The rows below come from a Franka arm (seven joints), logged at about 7 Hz.
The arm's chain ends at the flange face. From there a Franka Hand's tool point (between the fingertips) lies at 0.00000 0.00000 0.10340 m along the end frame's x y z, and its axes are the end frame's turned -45 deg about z.
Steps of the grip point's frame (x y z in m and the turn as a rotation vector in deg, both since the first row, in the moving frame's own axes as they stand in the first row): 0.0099 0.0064 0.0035 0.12 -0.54 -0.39; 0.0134 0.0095 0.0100 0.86 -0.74 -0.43; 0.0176 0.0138 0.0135 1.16 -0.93 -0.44; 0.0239 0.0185 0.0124 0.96 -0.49 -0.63; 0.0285 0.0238 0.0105 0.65 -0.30 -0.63; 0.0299 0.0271 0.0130 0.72 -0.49 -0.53
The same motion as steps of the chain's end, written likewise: 0.0124 -0.0030 0.0035 -0.30 -0.47 -0.39; 0.0182 -0.0026 0.0100 0.08 -1.13 -0.43; 0.0249 -0.0024 0.0135 0.16 -1.48 -0.44; 0.0318 -0.0032 0.0124 0.33 -1.03 -0.63; 0.0382 -0.0029 0.0105 0.25 -0.67 -0.63; 0.0419 -0.0017 0.0130 0.16 -0.86 -0.53
